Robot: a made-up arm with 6 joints. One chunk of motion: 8 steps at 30 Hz.
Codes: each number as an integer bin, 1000 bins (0 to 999) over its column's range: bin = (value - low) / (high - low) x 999, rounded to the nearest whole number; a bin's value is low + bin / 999 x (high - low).
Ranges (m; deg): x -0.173..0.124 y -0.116..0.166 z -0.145..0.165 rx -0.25..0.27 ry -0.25..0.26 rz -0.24..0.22
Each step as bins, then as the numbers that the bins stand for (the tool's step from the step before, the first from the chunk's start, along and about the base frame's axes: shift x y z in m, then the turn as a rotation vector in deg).
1 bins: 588 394 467 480 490 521
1 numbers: 0.00181 -0.00478 -0.00009 0.000 0.000 0.000
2 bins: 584 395 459 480 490 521
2 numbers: 0.00062 -0.00450 -0.00257 0.000 0.000 0.000
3 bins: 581 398 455 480 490 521
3 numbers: -0.00027 -0.00365 -0.00381 0.000 0.000 0.000
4 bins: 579 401 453 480 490 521
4 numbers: -0.00086 -0.00280 -0.00443 0.000 0.000 0.000
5 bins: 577 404 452 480 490 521
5 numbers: -0.00146 -0.00196 -0.00474 0.000 0.000 0.000
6 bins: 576 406 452 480 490 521
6 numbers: -0.00176 -0.00139 -0.00474 0.000 0.000 0.000
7 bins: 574 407 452 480 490 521
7 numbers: -0.00235 -0.00111 -0.00474 0.000 0.000 0.000
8 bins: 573 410 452 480 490 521
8 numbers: -0.00265 -0.00026 -0.00474 0.000 0.000 0.000
